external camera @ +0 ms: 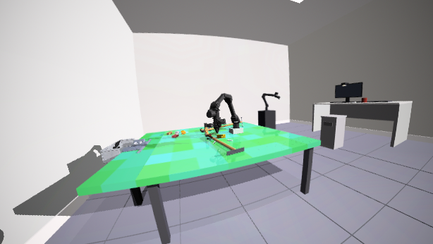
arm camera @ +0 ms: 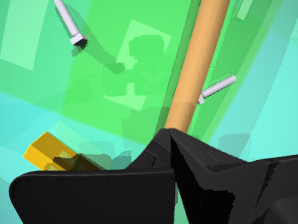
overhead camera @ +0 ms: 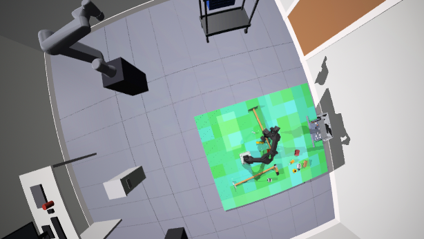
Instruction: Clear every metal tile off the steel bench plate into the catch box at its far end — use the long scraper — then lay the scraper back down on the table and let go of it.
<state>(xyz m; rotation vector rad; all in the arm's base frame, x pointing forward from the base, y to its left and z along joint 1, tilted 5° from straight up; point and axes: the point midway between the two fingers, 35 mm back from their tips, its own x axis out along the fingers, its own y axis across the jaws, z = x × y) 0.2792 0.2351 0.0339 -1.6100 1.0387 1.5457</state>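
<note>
Now: gripper tip 30 mm to the right of the long scraper, 10 mm short of it and 10 mm above it. Round my gripper tip: red block (420 mm ahead, 380 mm to the right, 60 mm below); then red-handled tool (270 mm to the right, 70 mm below, 30 mm ahead); then yellow piece (100 mm to the right, 60 mm behind, 50 mm below).
</note>
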